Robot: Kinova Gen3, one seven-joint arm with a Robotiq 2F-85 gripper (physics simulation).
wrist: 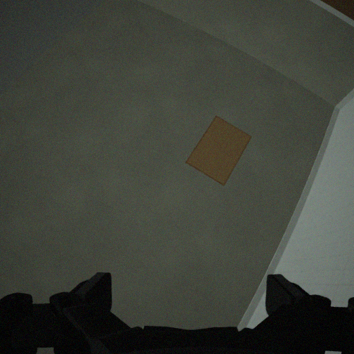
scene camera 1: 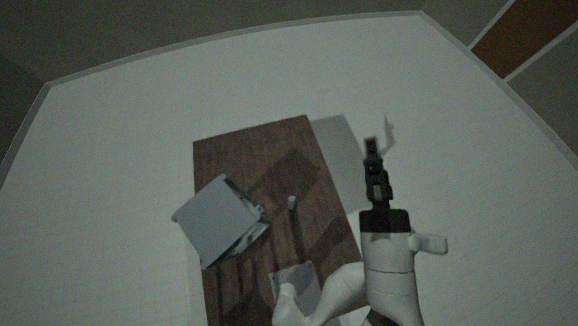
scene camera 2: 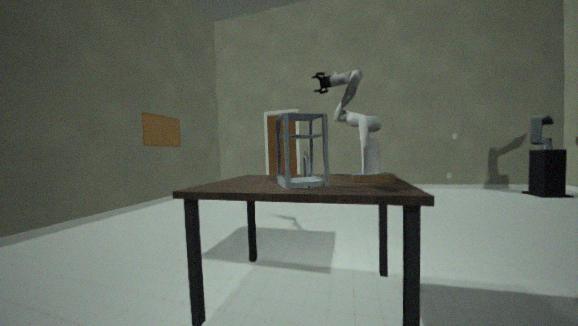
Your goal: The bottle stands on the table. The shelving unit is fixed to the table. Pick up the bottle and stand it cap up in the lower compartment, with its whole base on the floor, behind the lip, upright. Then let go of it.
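Frame: origin at the arm's base, x ahead, y left, z up, level; millimetres.
Seen in the pictures: gripper, between the fingertips: point(scene camera 1: 373, 148) point(scene camera 2: 312, 84); arm's base, origin of its link: point(scene camera 1: 286, 293) point(scene camera 2: 370, 173).
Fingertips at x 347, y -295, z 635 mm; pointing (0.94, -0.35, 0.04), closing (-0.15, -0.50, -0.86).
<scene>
Offsets run from my fingertips to a thing's middle.
The bottle @[dx +51, dy +140, dz -583 mm] point(scene camera 1: 292, 202) point(scene camera 2: 305, 166) is small and grey and stands upright on the table, beside the shelving unit in the scene camera 1 view. In the scene camera 2 view it shows through the unit's open frame. The grey shelving unit @[dx +34, dy +432, dz -491 mm] point(scene camera 1: 217, 220) point(scene camera 2: 326, 150) has an upper and a lower compartment; its top panel hides the inside from above. My gripper point(scene camera 1: 370, 141) point(scene camera 2: 315, 84) point(wrist: 188, 292) is open and empty. It is high above the table level, well away from the bottle, and points sideways. The bottle does not show in the wrist view.
The brown table point(scene camera 1: 245, 150) point(scene camera 2: 240, 195) carries the unit and the arm's base point(scene camera 2: 370, 152). The arm point(scene camera 1: 387, 255) point(scene camera 2: 351, 90) rises higher than the unit's top. A second robot on a black pedestal point(scene camera 2: 547, 172) stands far right. The wrist view shows a wall with an orange panel point(wrist: 219, 151).
</scene>
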